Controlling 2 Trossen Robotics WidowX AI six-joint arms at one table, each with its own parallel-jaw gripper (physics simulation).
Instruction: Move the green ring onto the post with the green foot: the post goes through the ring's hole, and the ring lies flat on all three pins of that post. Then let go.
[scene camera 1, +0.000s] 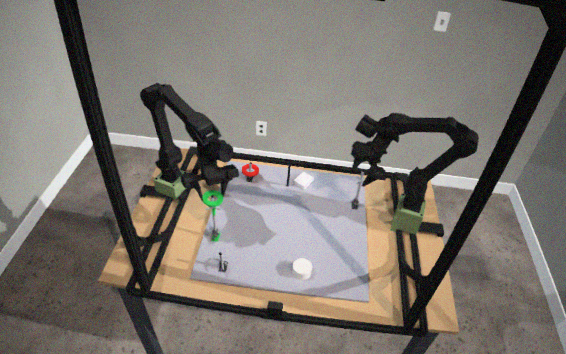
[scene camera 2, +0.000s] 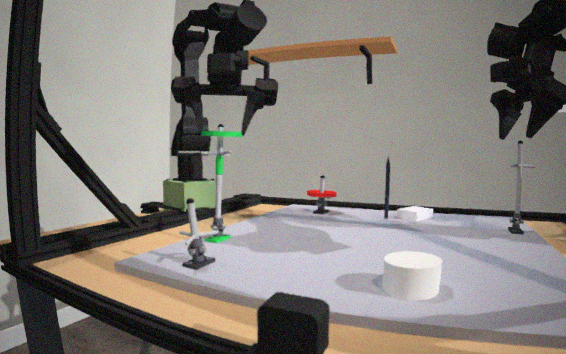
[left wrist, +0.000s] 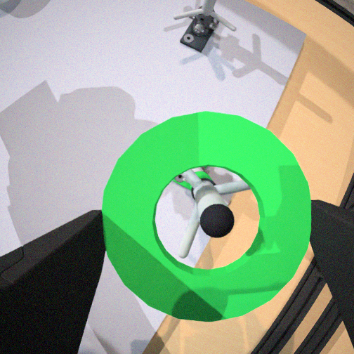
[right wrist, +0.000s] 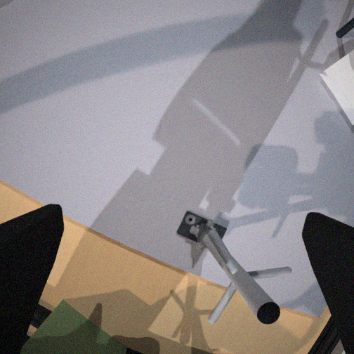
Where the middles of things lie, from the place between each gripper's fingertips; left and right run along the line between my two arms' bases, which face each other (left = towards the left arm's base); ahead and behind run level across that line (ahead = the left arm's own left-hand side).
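I see the green ring (left wrist: 158, 155) 210 mm behind my right hand and 490 mm to the left of it. The ring is right at my left hand, and going by its middle, it is nearer to my left hand than to my right hand.
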